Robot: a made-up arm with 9 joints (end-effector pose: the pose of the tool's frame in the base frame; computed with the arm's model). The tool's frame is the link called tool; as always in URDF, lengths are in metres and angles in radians.
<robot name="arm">
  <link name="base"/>
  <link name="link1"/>
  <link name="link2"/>
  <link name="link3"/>
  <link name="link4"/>
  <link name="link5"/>
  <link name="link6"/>
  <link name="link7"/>
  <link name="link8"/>
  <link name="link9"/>
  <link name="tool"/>
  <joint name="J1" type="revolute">
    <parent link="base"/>
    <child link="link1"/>
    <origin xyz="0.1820 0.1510 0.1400"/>
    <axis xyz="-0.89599 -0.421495 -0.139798"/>
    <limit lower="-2.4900" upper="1.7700" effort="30" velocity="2.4"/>
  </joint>
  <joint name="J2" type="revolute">
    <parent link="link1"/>
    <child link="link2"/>
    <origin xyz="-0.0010 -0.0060 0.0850"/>
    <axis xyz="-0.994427 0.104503 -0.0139"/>
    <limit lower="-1.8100" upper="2.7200" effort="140" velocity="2.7"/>
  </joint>
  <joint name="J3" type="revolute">
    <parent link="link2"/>
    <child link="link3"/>
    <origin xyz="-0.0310 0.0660 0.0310"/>
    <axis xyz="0 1 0"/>
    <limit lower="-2.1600" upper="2.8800" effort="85" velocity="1.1"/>
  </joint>
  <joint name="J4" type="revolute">
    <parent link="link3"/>
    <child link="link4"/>
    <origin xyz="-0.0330 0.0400 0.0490"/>
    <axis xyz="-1 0 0"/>
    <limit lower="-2.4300" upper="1.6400" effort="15" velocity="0.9"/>
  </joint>
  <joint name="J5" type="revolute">
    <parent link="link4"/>
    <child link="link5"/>
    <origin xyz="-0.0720 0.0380 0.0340"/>
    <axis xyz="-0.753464 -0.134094 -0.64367"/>
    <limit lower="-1.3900" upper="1.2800" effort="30" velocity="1"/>
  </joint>
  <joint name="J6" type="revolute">
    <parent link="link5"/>
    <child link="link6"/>
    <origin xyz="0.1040 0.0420 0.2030"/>
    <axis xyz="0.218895 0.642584 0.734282"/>
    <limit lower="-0.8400" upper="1.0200" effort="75" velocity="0.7"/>
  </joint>
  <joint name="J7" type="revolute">
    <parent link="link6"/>
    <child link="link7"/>
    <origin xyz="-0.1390 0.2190 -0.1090"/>
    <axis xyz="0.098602 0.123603 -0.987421"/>
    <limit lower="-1.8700" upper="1.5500" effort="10" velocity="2.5"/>
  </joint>
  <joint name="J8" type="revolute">
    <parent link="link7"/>
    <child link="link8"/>
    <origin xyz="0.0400 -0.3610 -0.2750"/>
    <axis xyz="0 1 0"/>
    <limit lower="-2.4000" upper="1.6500" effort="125" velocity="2.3"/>
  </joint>
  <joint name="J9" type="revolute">
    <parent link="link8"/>
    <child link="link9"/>
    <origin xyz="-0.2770 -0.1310 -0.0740"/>
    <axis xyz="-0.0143 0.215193 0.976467"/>
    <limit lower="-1.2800" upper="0.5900" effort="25" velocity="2.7"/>
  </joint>
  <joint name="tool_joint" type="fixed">
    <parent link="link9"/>
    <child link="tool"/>
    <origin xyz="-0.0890 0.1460 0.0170" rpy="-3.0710 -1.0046 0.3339"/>
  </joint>
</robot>
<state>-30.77 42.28 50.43 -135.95 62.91 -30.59 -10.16 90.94 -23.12</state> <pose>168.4 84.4 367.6 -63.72 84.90 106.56</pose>
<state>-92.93 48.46 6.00 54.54 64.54 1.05 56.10 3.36 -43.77</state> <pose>-234.6 -69.0 -64.8 62.74 -34.50 95.69</pose>
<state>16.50 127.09 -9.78 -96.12 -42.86 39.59 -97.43 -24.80 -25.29</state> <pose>-42.1 413.1 -274.2 -44.86 -56.61 -13.71</pose>
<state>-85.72 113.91 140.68 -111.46 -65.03 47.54 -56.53 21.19 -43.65</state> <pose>257.6 213.7 -34.2 -116.23 44.91 -70.79</pose>
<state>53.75 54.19 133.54 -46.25 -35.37 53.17 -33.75 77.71 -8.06</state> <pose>158.1 125.3 233.1 -114.44 28.16 -5.64</pose>
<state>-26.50 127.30 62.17 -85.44 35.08 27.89 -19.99 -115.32 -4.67</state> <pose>-55.7 -64.6 -233.8 55.19 51.34 106.08</pose>
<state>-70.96 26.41 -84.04 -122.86 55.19 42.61 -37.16 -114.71 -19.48</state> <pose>-15.1 332.4 625.4 68.20 91.63 -39.45</pose>
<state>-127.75 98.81 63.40 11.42 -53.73 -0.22 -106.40 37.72 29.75</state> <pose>74.7 572.8 111.7 50.38 -52.85 23.44</pose>
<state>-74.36 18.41 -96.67 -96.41 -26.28 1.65 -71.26 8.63 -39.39</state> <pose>107.6 44.0 476.9 69.90 -3.13 -95.85</pose>
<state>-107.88 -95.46 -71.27 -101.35 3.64 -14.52 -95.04 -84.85 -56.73</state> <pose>-112.5 -230.8 -386.0 -76.29 -35.71 32.80</pose>
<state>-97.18 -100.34 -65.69 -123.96 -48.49 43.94 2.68 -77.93 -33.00</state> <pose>118.8 -436.5 400.3 -131.77 -8.08 23.94</pose>
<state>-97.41 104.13 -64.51 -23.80 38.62 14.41 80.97 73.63 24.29</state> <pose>-572.2 28.7 135.3 -98.21 19.38 -6.66</pose>
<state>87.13 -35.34 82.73 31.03 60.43 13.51 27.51 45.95 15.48</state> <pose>-210.4 774.0 -10.3 87.06 -28.37 -13.28</pose>
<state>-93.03 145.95 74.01 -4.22 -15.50 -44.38 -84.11 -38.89 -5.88</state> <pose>291.2 -297.5 -107.8 -111.15 -103.39 8.59</pose>
